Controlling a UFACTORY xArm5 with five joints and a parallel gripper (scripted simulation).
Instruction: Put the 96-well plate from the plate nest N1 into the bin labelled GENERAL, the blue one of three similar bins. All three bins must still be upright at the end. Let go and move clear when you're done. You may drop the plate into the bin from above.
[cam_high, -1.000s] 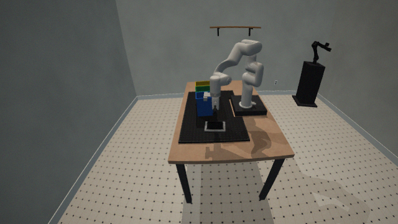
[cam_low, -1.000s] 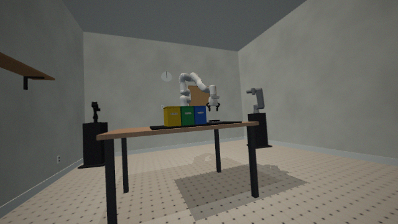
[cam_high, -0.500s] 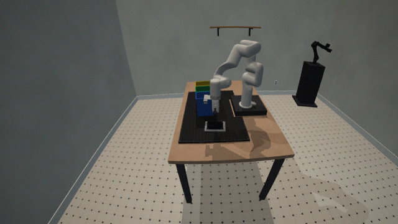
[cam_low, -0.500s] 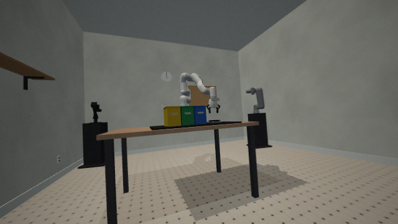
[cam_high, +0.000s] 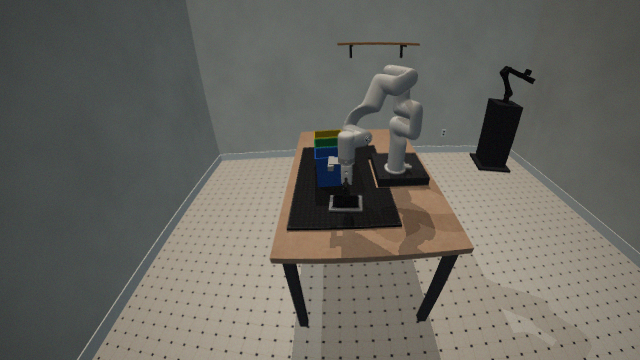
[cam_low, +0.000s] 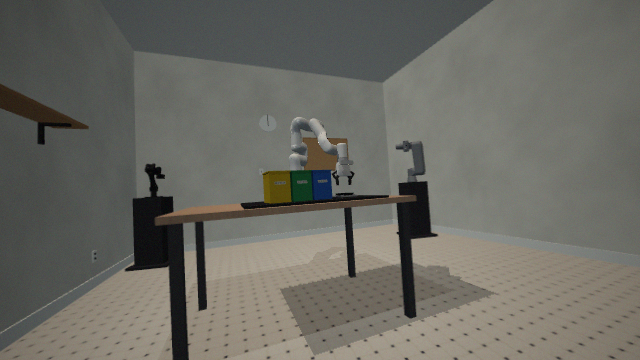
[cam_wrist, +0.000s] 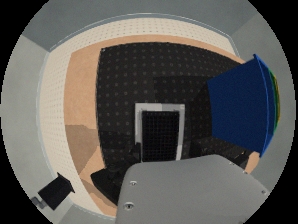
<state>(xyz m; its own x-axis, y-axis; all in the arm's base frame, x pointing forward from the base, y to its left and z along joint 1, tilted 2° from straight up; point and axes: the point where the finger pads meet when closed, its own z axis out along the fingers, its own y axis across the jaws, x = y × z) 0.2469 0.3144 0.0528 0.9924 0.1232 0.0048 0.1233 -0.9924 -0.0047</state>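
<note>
My gripper is now 70 mm above the 96-well plate. The rest, counted from my hand: blue general bin 210 mm to the right, 110 mm ahead; grey plate nest 90 mm below; green bin 330 mm to the right, 140 mm ahead.
</note>
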